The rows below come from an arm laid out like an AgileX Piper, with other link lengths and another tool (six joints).
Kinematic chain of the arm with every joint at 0, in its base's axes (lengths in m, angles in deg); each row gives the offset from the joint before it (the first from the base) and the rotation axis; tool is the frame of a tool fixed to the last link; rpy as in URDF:
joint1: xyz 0 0 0.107 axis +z
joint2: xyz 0 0 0 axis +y
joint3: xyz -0.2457 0 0.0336 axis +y
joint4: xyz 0.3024 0 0.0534 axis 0.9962 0 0.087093
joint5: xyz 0 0 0 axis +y
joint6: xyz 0.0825 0 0.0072 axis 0.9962 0 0.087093
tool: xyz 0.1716 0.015 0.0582 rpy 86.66 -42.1 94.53
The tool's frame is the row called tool.
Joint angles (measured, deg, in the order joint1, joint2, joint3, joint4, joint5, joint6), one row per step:
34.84 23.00 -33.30 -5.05 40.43 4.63
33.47 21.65 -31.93 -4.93 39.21 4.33
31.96 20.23 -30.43 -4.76 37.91 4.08
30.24 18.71 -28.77 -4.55 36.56 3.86
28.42 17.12 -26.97 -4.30 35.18 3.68
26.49 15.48 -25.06 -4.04 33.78 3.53
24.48 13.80 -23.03 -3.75 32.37 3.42
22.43 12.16 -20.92 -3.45 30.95 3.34
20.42 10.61 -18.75 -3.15 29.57 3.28
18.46 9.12 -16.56 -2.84 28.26 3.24
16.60 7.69 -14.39 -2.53 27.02 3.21
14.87 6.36 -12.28 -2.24 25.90 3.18
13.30 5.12 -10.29 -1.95 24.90 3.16
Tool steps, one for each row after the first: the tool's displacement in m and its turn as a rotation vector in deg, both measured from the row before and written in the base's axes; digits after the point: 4 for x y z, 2 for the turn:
0.0026 -0.0066 0.0001 0.51 -1.08 -1.11
0.0029 -0.0072 -0.0004 0.57 -1.06 -1.26
0.0032 -0.0082 -0.0012 0.59 -1.04 -1.48
0.0032 -0.0087 -0.0021 0.61 -0.99 -1.59
0.0033 -0.0093 -0.0028 0.59 -0.96 -1.71
0.0033 -0.0097 -0.0037 0.59 -0.88 -1.81
0.0033 -0.0099 -0.0047 0.55 -0.79 -1.87
0.0033 -0.0097 -0.0060 0.48 -0.62 -1.85
0.0031 -0.0096 -0.0069 0.44 -0.49 -1.81
0.0028 -0.0091 -0.0074 0.40 -0.40 -1.73
0.0025 -0.0086 -0.0080 0.33 -0.26 -1.62
0.0022 -0.0078 -0.0079 0.31 -0.18 -1.48

